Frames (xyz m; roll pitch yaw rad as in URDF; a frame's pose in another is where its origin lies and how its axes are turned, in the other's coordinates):
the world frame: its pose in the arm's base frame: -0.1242 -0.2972 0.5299 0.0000 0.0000 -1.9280
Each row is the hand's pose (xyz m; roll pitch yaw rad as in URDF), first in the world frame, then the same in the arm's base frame.
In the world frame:
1: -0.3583 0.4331 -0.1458 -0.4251 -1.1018 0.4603
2: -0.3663 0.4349 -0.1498 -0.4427 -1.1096 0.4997
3: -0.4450 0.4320 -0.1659 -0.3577 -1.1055 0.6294
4: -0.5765 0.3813 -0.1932 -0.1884 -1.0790 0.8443
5: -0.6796 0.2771 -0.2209 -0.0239 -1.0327 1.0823
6: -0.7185 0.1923 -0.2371 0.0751 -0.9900 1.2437
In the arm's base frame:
1: 0.4068 -0.1130 0.3841 -0.4251 -1.1018 -1.4677
2: 0.4113 -0.1061 0.3801 -0.4427 -1.1096 -1.4283
3: 0.4361 -0.0313 0.3640 -0.3577 -1.1055 -1.2986
4: 0.4346 0.1096 0.3367 -0.1884 -1.0790 -1.0837
5: 0.3730 0.2426 0.3090 -0.0239 -1.0327 -0.8457
6: 0.3072 0.3087 0.2928 0.0751 -0.9900 -0.6843

